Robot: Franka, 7 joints.
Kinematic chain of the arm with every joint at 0, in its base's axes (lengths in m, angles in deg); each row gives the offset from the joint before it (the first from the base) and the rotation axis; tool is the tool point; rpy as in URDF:
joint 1: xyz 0 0 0.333 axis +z
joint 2: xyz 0 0 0 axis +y
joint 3: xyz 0 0 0.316 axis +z
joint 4: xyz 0.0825 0 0 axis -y
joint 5: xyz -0.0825 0 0.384 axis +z
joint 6: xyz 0 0 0 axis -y
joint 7: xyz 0.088 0 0 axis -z
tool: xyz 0 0 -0.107 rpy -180 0 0
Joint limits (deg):
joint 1: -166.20..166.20
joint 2: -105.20..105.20
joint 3: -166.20..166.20
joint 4: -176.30..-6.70
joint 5: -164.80..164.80
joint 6: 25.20..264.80
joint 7: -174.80..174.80
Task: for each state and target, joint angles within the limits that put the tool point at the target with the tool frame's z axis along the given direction. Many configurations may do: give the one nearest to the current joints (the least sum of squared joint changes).
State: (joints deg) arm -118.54 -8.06 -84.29 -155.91 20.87 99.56 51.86
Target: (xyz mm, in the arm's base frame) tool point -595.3 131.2 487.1 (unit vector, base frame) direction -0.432 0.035 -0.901
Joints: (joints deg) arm -121.84 13.38 -74.51 -111.56 25.43 138.64 51.86
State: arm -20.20 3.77 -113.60 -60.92 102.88 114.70 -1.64
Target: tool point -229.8 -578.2 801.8 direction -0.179 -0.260 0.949
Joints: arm 4.80 -29.93 -92.93 -80.10 160.24 112.56 -1.64
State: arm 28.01 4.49 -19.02 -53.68 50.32 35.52 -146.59
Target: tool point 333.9 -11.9 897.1 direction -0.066 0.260 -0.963
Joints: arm 15.39 3.21 -31.55 -33.62 29.57 31.75 -146.59
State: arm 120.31 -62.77 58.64 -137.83 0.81 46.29 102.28
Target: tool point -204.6 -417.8 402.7 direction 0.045 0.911 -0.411
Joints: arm 139.56 -72.30 83.32 -109.39 8.98 61.08 102.28
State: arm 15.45 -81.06 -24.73 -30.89 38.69 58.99 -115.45
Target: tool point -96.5 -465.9 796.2 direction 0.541 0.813 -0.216
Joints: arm 46.48 -68.76 -47.88 -44.77 18.34 44.76 -115.45
